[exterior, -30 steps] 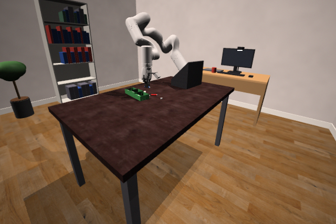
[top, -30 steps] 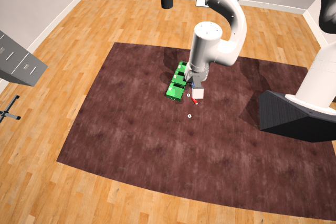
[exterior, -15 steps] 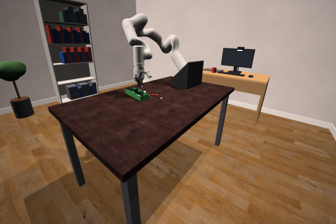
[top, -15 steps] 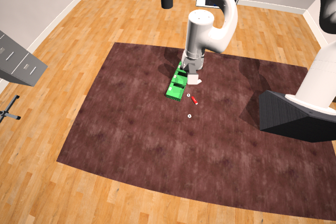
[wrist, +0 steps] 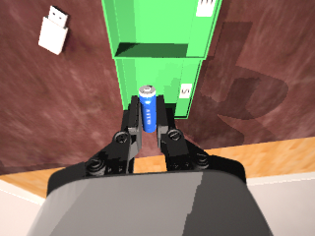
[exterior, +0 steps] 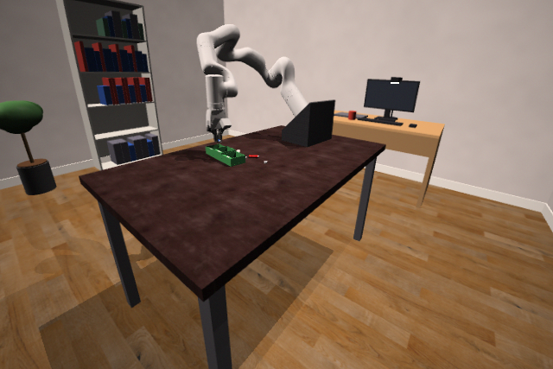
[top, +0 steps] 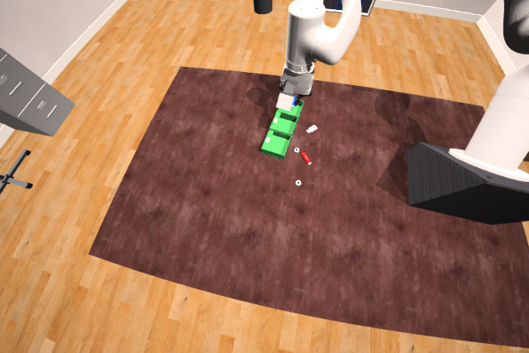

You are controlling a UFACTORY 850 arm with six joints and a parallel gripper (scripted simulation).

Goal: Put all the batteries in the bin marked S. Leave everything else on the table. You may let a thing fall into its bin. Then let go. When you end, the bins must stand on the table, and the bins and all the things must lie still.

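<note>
The red battery lies 8 cm behind my hand, 19 cm to the left of it and 8 cm below it. The rest, counted from my hand: green bin: 2 cm ahead, 8 cm to the left, 7 cm below; white block: 8 cm behind, 6 cm to the left, 9 cm below; blue battery: 2 cm below.
</note>
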